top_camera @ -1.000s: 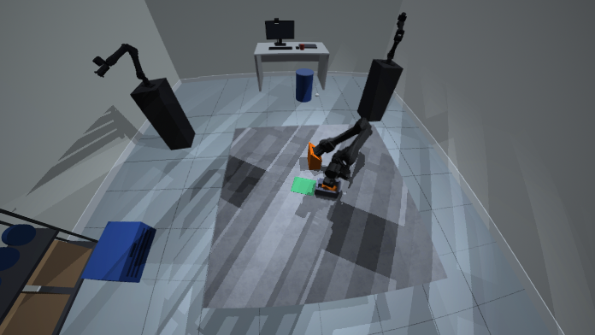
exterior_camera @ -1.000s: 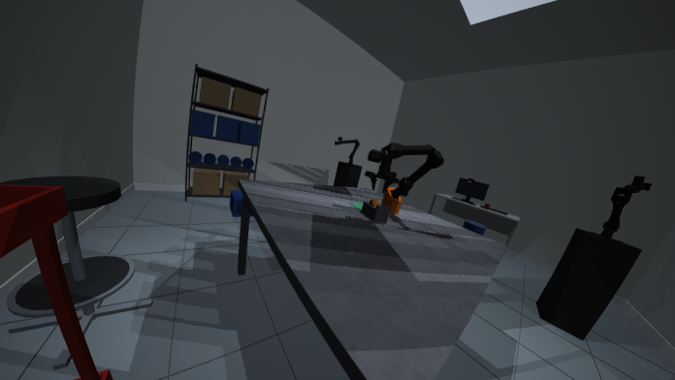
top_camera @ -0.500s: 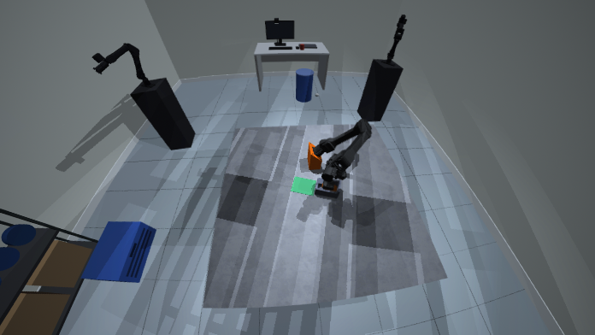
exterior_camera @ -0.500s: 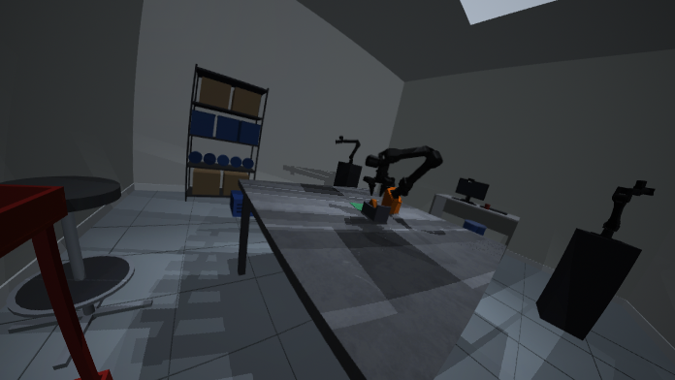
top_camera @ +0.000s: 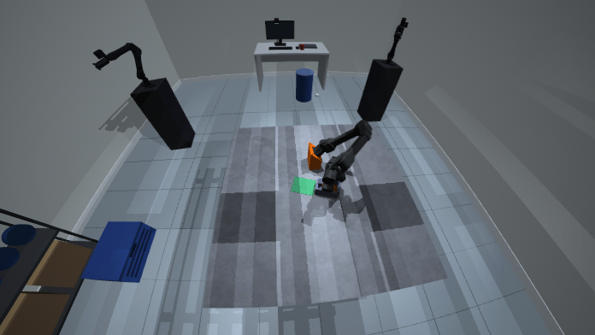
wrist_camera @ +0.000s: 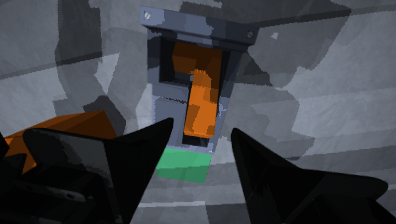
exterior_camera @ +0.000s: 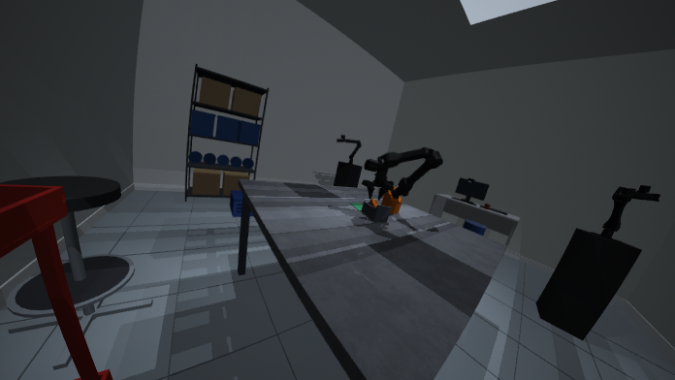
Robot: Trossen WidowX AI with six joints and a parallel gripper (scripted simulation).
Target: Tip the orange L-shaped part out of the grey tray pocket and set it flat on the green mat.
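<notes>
The orange L-shaped part lies 6 cm below my gripper tip and 4 cm to the left of it. Also, from my gripper tip: green mat: 13 cm to the right, 11 cm below, 7 cm behind.
</notes>
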